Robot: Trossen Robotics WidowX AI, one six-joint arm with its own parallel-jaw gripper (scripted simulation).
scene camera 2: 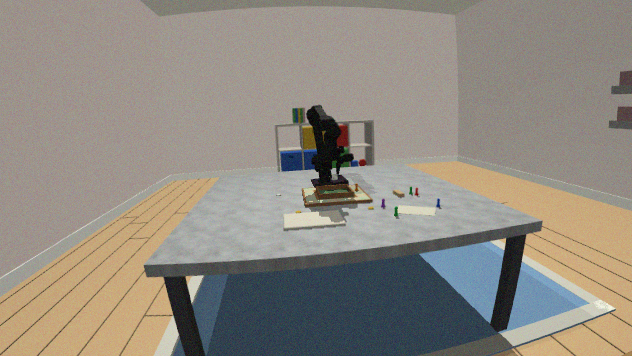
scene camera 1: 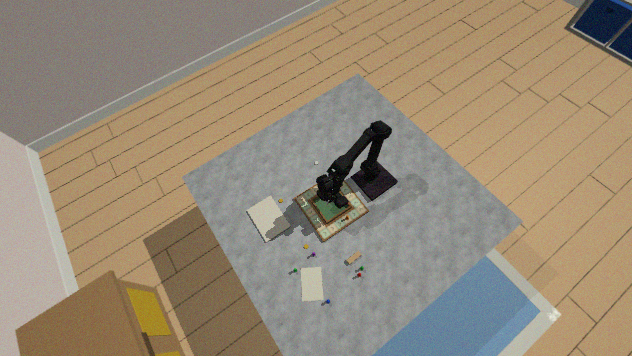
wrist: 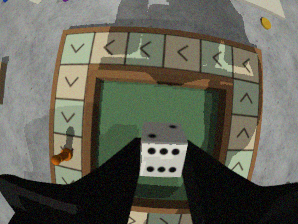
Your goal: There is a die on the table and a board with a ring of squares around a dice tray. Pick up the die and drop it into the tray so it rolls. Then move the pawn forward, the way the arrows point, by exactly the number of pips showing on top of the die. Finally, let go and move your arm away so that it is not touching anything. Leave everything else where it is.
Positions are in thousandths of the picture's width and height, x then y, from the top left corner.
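A white die (wrist: 549,650) is held by the gripper (wrist: 542,650).
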